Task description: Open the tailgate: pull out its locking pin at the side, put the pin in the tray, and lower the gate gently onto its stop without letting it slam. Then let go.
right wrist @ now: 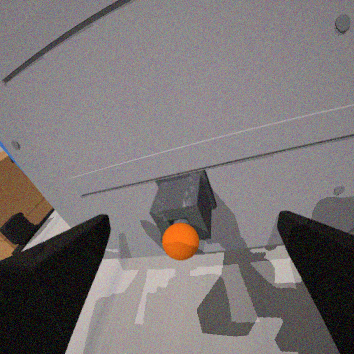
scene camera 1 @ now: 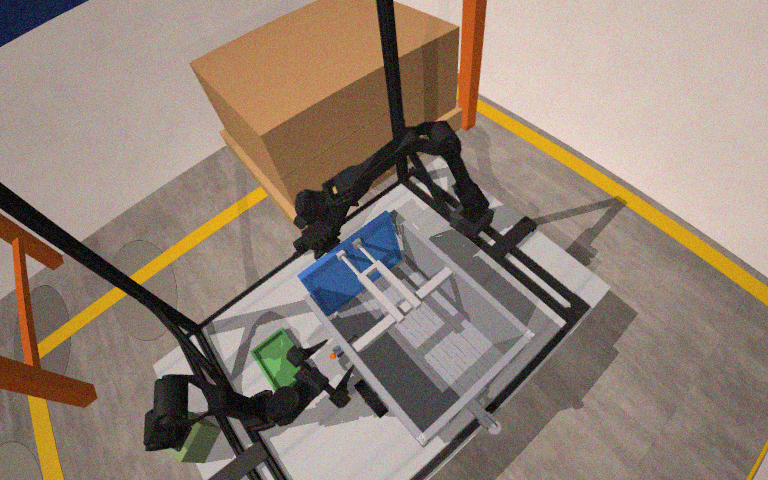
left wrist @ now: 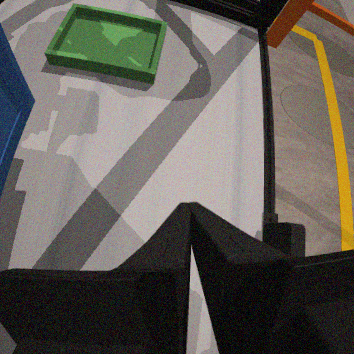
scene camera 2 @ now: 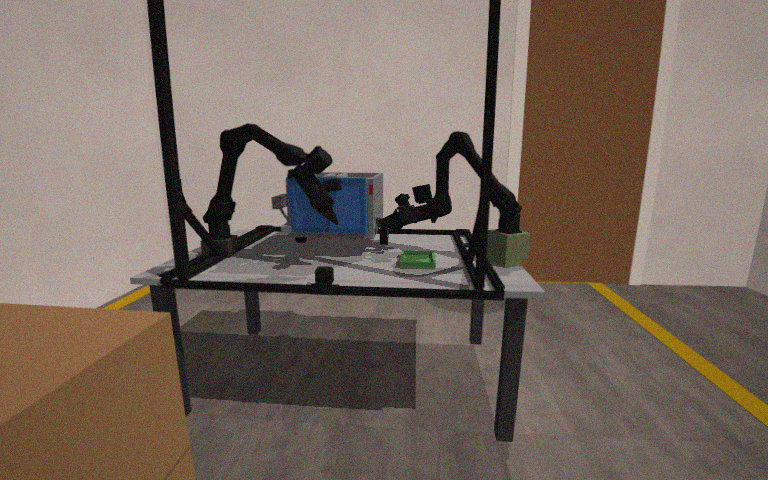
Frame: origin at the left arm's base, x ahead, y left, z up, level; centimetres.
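Where they show: left gripper, fingertip midpoint: (scene camera 1: 316,259) (left wrist: 187,210) (scene camera 2: 337,224); right gripper, fingertip midpoint: (right wrist: 194,221) (scene camera 1: 340,352) (scene camera 2: 378,223); left arm's base at its link origin: (scene camera 1: 472,212) (scene camera 2: 219,237); right arm's base at its link origin: (scene camera 1: 176,433) (scene camera 2: 508,231).
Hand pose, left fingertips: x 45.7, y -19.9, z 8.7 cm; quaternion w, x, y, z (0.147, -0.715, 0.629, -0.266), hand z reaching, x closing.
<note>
Each offset is from my left fingertips to the top centre of the thing. "pt": to the spot under its first point.
The blue tailgate (scene camera 1: 317,288) (scene camera 2: 353,212) (left wrist: 11,110) stands upright, closing the end of the grey bed. The locking pin's orange knob (scene camera 1: 332,356) (right wrist: 180,241) sticks out of a dark grey bracket @[pt dx +13.6, dy +23.1, dz -2.0 cm] (right wrist: 182,197) on the bed's side. My right gripper (scene camera 1: 339,354) (right wrist: 194,221) is open and empty, its fingers on either side of the knob without touching it. My left gripper (scene camera 2: 335,221) (left wrist: 187,210) is shut on nothing, in front of the tailgate's outer face. The green tray @[dx +26.3, dy +8.5, dz -12.8 cm] (scene camera 1: 262,344) (scene camera 2: 417,266) (left wrist: 100,68) lies on the table and holds no pin.
A black block @[pt dx +15.4, dy +36.1, dz -4.6 cm] (scene camera 1: 370,397) lies by the bed's side. Pale struts @[pt dx -0.4, dy +25.8, dz +13.8 cm] (scene camera 1: 376,294) cross the bed's top. Black frame posts @[pt dx -44.2, dy -9.6, dz +30.2 cm] (scene camera 1: 390,73) (scene camera 2: 164,124) rise at the table's corners. A green box (scene camera 1: 199,440) (scene camera 2: 509,249) is by the right arm's base. Large cardboard boxes (scene camera 1: 339,73) (scene camera 2: 84,362) stand beyond the table.
</note>
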